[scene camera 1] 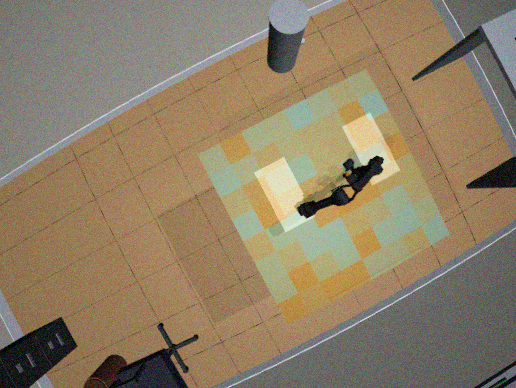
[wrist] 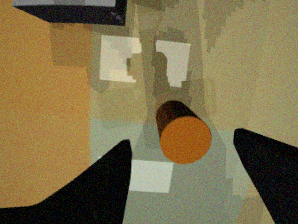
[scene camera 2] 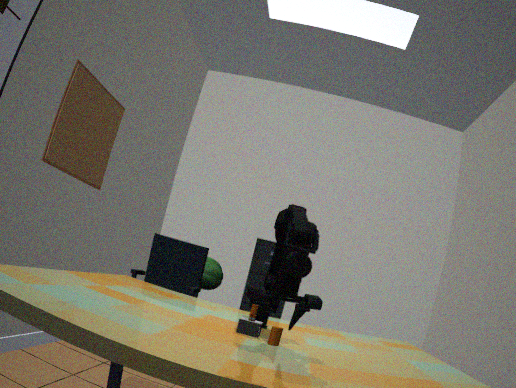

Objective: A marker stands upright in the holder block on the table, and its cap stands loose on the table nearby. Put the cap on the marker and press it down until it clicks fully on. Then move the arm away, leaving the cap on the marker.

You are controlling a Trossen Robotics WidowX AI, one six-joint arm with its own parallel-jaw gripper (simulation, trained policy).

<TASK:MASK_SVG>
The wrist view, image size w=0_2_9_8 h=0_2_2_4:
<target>my gripper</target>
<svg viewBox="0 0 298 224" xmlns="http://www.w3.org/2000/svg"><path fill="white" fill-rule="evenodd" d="M130 141L120 141L116 147L110 149L96 163L90 165L89 169L86 168L86 171L82 172L78 177L74 177L71 183L65 184L64 188L57 189L57 192L51 194L51 196L45 198L39 204L16 206L16 208L13 208L13 206L12 208L0 208L0 224L122 224L126 201L128 201L130 172L132 172L132 147L130 147ZM234 129L233 145L235 151L237 151L239 160L241 160L247 176L250 177L251 183L255 185L259 196L265 202L274 224L298 224L298 148L275 140L273 137L269 139L269 137L258 135L258 133L251 132L249 129Z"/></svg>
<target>orange cap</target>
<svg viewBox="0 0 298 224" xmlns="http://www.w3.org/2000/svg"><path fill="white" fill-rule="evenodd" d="M166 101L157 109L156 115L162 152L170 161L176 161L176 163L189 164L200 160L209 151L210 144L212 144L212 133L210 133L208 125L182 101Z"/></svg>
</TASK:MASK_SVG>
